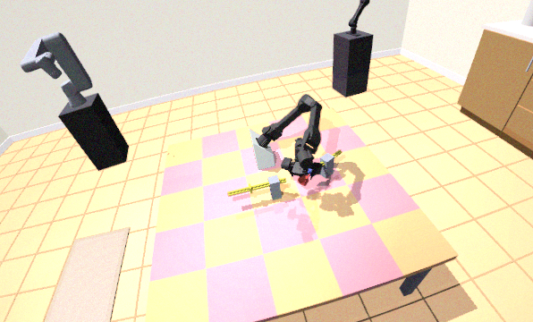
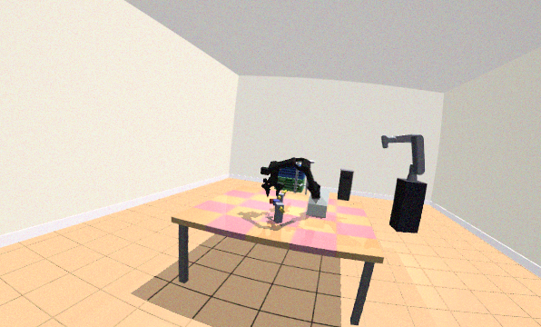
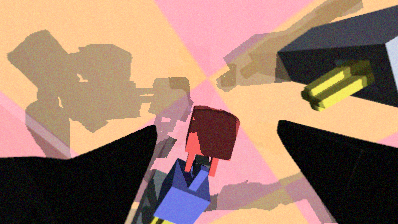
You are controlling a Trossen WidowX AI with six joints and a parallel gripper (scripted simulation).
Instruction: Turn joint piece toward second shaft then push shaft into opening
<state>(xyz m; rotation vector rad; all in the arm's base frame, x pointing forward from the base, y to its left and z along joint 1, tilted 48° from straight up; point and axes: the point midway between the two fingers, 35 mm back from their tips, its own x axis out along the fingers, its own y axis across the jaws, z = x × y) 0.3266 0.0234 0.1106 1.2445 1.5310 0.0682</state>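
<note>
Now: gripper tip 30 mm above the dark red joint piece, 20 mm to the right of it and 10 mm past it.
</note>
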